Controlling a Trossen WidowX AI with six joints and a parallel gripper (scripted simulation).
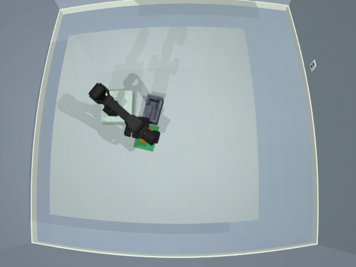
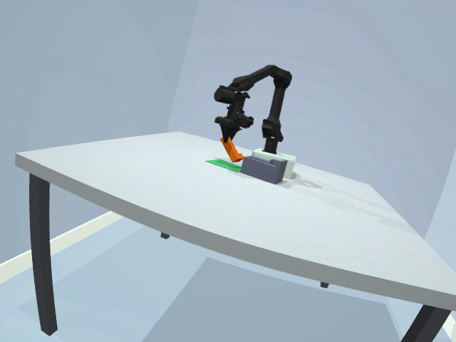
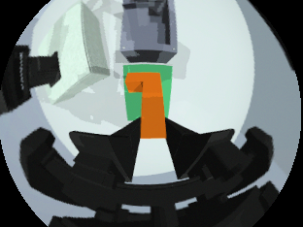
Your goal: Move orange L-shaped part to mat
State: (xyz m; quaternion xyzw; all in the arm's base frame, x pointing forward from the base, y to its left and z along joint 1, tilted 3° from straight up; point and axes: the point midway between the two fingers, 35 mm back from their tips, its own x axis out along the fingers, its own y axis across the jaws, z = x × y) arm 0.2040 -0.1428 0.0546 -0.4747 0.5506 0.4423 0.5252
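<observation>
The green mat lies 20 mm to the left of my gripper tip and 100 mm below it. The rest, counted from my gripper tip: orange L-shaped part (10 mm behind, 30 mm to the left, 30 mm below).
</observation>
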